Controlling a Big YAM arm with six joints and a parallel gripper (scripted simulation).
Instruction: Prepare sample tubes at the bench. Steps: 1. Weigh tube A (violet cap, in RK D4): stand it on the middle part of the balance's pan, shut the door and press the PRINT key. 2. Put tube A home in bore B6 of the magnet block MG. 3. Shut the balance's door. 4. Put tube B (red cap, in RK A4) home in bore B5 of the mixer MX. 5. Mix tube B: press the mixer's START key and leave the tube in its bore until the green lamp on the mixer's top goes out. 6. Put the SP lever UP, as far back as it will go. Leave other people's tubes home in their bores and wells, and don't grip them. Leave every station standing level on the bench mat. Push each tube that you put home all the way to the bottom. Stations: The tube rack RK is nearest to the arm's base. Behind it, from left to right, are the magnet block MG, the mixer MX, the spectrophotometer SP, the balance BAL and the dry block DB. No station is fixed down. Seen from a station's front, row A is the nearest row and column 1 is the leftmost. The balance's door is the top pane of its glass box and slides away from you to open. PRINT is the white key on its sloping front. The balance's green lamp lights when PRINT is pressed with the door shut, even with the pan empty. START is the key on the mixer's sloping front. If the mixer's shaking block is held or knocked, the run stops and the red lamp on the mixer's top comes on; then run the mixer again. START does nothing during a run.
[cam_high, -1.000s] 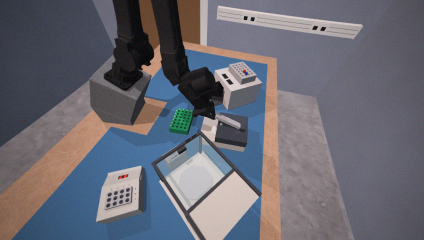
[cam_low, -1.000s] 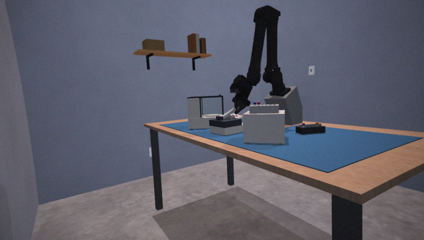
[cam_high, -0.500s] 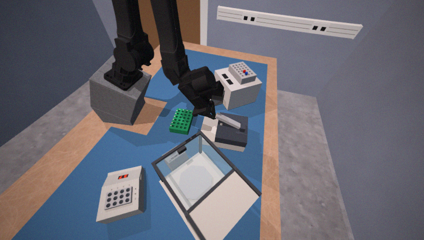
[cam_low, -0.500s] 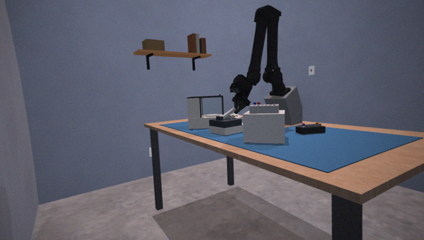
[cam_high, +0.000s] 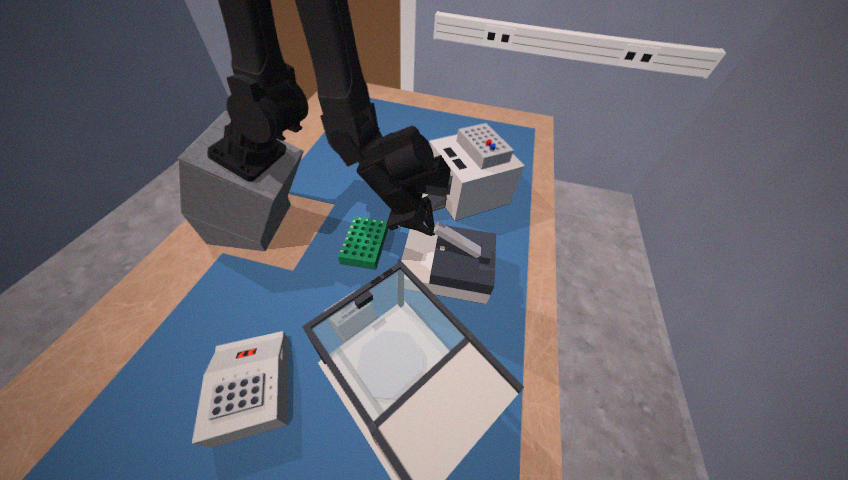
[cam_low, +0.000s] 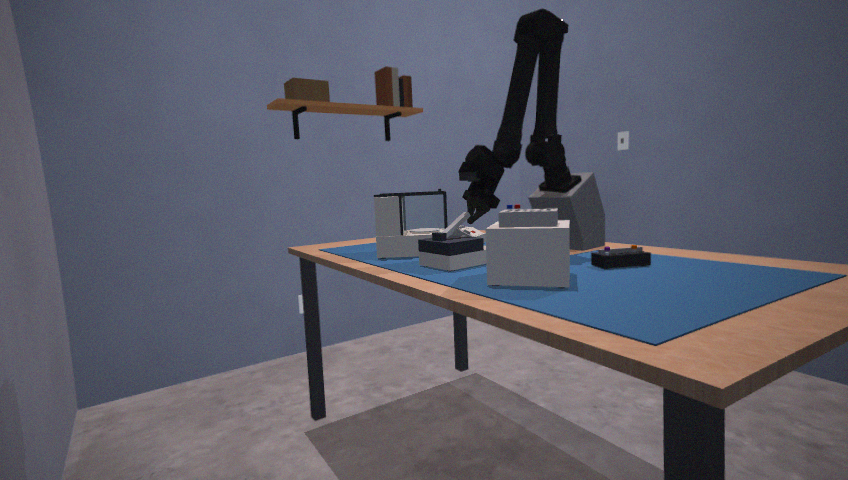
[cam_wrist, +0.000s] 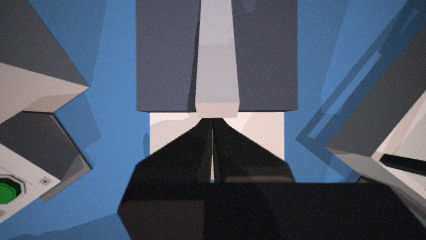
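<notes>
My hand is 60 mm short of the SP lever, 10 mm to the right of it and 10 mm above it. The rest, counted from my hand: green rack RK: 160 mm behind, 110 mm below; white print key: 110 mm behind, 180 mm to the right, 60 mm below; green start key: 80 mm behind, 180 mm to the left, 60 mm below.
</notes>
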